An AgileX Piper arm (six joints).
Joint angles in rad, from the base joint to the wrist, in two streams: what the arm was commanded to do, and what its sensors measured. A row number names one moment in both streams.
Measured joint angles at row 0:
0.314, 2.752, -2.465, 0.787, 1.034, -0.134
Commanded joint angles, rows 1 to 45:
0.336, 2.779, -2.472, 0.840, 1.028, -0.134
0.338, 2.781, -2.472, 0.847, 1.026, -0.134
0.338, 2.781, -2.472, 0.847, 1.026, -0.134
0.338, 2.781, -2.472, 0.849, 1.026, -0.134
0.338, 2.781, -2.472, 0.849, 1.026, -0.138
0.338, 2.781, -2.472, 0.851, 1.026, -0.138
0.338, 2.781, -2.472, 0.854, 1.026, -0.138
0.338, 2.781, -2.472, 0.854, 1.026, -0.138
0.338, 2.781, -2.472, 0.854, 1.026, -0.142
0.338, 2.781, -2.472, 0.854, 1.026, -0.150
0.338, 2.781, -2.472, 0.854, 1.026, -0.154
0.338, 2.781, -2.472, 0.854, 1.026, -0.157
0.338, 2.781, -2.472, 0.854, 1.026, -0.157
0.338, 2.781, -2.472, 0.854, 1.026, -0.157
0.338, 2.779, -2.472, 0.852, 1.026, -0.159
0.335, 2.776, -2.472, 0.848, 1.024, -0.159
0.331, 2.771, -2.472, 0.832, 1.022, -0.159
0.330, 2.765, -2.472, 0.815, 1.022, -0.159
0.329, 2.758, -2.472, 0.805, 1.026, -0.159
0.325, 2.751, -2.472, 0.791, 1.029, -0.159
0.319, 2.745, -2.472, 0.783, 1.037, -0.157
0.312, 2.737, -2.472, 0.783, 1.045, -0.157
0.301, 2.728, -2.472, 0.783, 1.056, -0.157
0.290, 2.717, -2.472, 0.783, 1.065, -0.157
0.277, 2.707, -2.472, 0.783, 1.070, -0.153
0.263, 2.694, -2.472, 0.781, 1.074, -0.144
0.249, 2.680, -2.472, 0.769, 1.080, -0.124
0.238, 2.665, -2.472, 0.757, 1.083, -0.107
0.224, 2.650, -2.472, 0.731, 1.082, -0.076
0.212, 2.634, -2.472, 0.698, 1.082, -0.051
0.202, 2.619, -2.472, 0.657, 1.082, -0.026
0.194, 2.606, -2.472, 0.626, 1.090, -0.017
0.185, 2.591, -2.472, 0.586, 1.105, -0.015
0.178, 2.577, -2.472, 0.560, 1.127, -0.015
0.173, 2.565, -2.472, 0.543, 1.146, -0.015
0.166, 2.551, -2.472, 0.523, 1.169, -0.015
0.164, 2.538, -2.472, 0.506, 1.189, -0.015
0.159, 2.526, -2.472, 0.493, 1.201, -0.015
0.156, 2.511, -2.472, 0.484, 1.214, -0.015
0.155, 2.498, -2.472, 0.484, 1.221, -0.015
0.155, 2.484, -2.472, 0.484, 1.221, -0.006
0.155, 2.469, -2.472, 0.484, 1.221, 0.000
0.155, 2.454, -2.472, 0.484, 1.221, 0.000
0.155, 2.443, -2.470, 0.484, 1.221, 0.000
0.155, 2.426, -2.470, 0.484, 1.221, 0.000
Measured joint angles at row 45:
0.160, 2.491, -2.465, 0.489, 1.211, 0.000
